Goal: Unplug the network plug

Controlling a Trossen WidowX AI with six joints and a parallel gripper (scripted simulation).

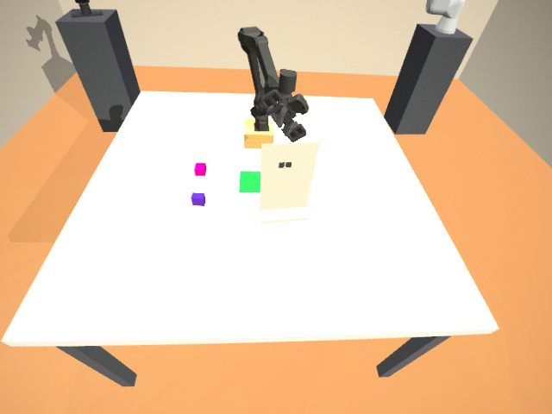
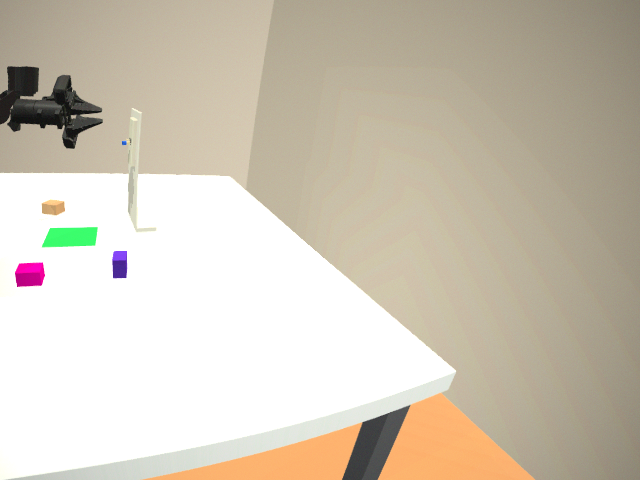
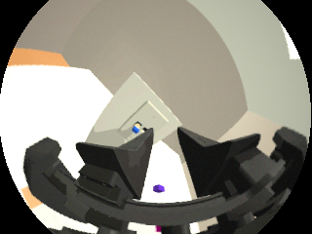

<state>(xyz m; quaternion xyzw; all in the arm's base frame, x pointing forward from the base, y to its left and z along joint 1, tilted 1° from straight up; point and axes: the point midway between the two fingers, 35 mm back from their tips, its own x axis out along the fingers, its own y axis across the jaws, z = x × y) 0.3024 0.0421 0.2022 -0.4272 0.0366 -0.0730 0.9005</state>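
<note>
Now: gripper tip 7 cm short of the network plug, 6 cm above it and 1 cm to the right of it. The rest, counted from my gripper tip: green marked square: 27 cm below, 8 cm to the right, 7 cm behind; upright panel: 14 cm below, 9 cm ahead.
</note>
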